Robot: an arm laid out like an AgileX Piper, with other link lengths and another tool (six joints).
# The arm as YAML. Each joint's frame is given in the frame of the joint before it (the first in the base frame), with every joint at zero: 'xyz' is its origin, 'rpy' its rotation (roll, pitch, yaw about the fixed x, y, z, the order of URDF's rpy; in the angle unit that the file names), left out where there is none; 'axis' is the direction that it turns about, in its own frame. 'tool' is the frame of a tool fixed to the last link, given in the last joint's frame.
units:
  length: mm
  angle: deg
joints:
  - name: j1
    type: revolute
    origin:
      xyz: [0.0, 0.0, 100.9]
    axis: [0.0, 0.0, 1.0]
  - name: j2
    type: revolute
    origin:
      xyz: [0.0, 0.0, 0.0]
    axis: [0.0, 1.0, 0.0]
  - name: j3
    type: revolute
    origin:
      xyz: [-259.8, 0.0, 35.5]
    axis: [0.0, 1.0, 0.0]
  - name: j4
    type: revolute
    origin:
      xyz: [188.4, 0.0, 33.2]
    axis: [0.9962, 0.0, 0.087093]
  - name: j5
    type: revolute
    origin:
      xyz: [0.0, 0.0, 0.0]
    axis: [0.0, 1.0, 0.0]
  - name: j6
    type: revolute
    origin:
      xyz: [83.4, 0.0, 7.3]
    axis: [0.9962, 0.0, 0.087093]
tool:
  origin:
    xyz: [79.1, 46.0, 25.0]
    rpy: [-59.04, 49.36, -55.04]
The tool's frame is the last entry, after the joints.
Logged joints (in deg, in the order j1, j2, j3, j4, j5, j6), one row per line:
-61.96, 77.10, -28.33, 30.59, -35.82, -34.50
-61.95, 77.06, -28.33, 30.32, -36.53, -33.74
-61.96, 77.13, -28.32, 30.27, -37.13, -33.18
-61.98, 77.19, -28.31, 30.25, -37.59, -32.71
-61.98, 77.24, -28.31, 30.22, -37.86, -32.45
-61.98, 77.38, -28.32, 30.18, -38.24, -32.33
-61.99, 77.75, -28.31, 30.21, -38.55, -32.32
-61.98, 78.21, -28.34, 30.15, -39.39, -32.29
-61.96, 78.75, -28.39, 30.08, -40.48, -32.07
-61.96, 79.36, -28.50, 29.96, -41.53, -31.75
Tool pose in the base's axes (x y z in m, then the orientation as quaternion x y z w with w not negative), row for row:
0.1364, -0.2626, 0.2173, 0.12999, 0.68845, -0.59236, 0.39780
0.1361, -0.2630, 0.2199, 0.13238, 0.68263, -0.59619, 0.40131
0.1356, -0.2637, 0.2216, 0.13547, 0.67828, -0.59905, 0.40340
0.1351, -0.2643, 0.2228, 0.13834, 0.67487, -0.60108, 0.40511
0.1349, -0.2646, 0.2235, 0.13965, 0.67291, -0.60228, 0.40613
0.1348, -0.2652, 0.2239, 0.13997, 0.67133, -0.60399, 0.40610
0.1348, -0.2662, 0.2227, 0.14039, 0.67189, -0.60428, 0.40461
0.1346, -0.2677, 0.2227, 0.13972, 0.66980, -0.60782, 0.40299
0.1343, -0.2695, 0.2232, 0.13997, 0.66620, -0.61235, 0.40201
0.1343, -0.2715, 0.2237, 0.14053, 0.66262, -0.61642, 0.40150
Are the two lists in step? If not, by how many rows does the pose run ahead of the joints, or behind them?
They are in step.
